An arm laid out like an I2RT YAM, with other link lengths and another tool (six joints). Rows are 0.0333 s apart.
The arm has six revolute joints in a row. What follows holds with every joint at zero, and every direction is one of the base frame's. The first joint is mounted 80.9 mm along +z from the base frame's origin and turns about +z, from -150 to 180 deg. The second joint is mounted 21 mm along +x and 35.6 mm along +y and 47.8 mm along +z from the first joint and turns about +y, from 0 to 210 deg. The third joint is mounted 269.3 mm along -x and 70.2 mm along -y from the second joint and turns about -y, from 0 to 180 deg. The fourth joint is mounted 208.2 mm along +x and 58.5 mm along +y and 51 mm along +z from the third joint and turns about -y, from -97 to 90 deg. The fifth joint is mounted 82.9 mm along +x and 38 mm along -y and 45.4 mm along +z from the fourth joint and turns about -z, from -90 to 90 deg. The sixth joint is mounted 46.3 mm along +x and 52.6 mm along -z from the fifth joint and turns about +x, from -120 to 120 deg. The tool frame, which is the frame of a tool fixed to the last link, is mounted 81 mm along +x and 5 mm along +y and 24 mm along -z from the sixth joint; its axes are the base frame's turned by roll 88.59, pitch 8.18 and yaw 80.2 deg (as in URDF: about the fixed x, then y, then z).
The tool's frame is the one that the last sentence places.
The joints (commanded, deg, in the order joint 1, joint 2, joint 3, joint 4, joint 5, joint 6), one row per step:
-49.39 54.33 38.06 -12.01 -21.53 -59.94
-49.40 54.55 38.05 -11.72 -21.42 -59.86
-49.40 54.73 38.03 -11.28 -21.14 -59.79
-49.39 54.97 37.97 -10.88 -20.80 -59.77
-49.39 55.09 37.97 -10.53 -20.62 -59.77
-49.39 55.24 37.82 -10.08 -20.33 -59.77
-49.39 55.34 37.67 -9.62 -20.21 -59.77
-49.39 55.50 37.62 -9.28 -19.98 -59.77
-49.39 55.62 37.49 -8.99 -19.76 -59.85
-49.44 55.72 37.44 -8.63 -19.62 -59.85
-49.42 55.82 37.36 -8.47 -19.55 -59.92
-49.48 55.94 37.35 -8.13 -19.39 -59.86
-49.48 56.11 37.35 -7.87 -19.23 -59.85
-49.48 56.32 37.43 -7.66 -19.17 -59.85
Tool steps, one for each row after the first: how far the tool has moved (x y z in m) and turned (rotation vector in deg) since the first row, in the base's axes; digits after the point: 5 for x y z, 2 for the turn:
0.00043 -0.00090 -0.00012 -0.01 -0.03 -0.14
0.00079 -0.00224 0.00026 -0.23 -0.11 -0.42
0.00106 -0.00361 0.00000 -0.39 -0.07 -0.72
0.00140 -0.00462 0.00053 -0.62 -0.15 -0.88
0.00153 -0.00575 0.00021 -0.82 -0.15 -1.13
0.00185 -0.00653 0.00016 -1.01 -0.24 -1.24
0.00207 -0.00756 0.00015 -1.18 -0.25 -1.45
0.00207 -0.00833 -0.00037 -1.34 -0.17 -1.61
0.00221 -0.00931 -0.00005 -1.54 -0.26 -1.78
0.00236 -0.00962 -0.00052 -1.61 -0.19 -1.79
0.00249 -0.01071 -0.00009 -1.76 -0.30 -2.02
0.00278 -0.01158 -0.00003 -1.87 -0.30 -2.17
0.00330 -0.01240 0.00027 -1.95 -0.34 -2.22

